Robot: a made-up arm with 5 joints.
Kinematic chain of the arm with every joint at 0, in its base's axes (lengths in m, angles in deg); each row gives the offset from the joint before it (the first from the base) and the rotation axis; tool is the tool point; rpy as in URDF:
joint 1: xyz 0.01 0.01 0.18 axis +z
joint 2: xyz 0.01 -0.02 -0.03 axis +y
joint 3: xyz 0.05 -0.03 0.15 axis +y
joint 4: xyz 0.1 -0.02 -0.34 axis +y
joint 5: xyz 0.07 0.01 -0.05 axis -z
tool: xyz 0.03 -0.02 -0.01 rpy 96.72 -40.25 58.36
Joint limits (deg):
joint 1: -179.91..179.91
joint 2: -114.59..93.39
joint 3: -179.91..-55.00
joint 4: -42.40..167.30
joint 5: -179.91..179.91
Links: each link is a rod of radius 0.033 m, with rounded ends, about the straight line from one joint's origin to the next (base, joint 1, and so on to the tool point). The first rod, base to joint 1, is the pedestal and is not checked.
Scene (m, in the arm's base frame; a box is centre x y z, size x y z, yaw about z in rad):
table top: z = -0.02
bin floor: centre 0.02 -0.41 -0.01 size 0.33 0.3 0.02 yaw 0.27
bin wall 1: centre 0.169 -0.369 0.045 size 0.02 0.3 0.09 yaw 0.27
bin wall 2: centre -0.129 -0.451 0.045 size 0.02 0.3 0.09 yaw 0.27
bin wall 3: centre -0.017 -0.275 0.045 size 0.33 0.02 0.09 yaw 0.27
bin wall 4: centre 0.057 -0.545 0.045 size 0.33 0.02 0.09 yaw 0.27
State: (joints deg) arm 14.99 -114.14 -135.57 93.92 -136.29
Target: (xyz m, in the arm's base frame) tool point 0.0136 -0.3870 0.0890
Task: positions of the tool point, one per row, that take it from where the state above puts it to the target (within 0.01 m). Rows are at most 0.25 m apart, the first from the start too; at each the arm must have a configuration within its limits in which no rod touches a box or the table.
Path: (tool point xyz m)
1: -0.4413 -0.0334 0.4292
2: -0.2967 0.0404 0.5712
3: -0.1118 0.0347 0.6437
4: 0.0545 -0.0518 0.6377
5: 0.1537 -0.1869 0.5580
6: 0.1660 -0.3183 0.4218
7: 0.1057 -0.3950 0.2553
8: 0.0136 -0.3870 0.0890

